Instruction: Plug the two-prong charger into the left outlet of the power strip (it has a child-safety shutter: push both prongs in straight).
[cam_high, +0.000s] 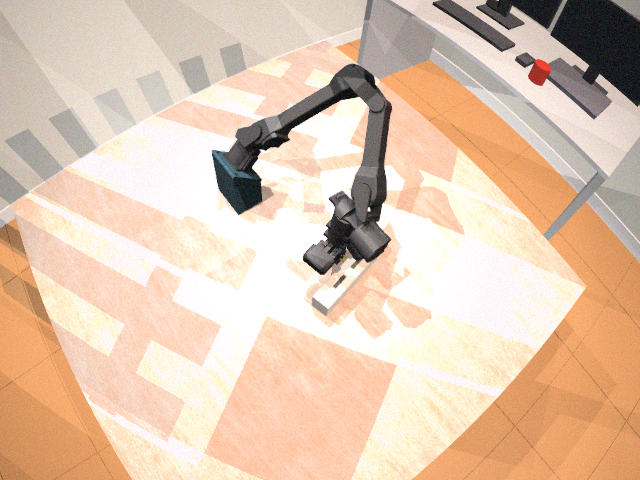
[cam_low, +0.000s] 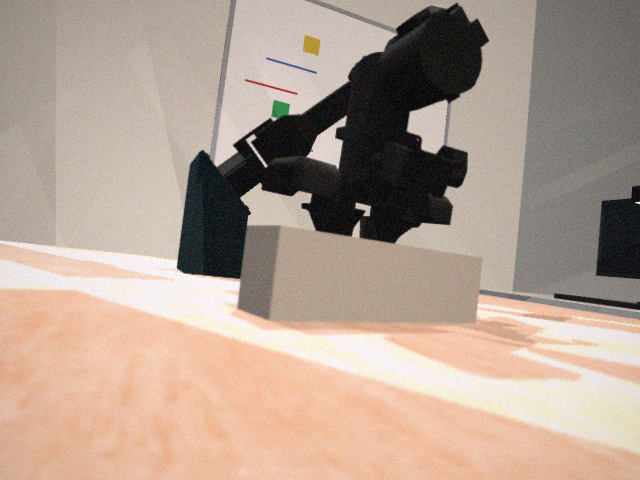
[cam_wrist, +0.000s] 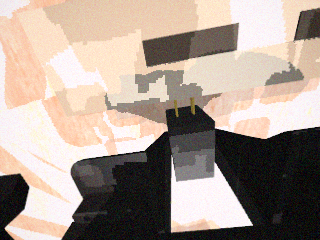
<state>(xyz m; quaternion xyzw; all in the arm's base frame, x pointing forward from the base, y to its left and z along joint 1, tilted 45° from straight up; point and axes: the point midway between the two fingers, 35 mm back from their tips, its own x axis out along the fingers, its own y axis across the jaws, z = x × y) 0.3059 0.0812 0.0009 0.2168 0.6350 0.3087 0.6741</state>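
My gripper tip is 20 mm short of the two-prong charger and 10 mm below it.
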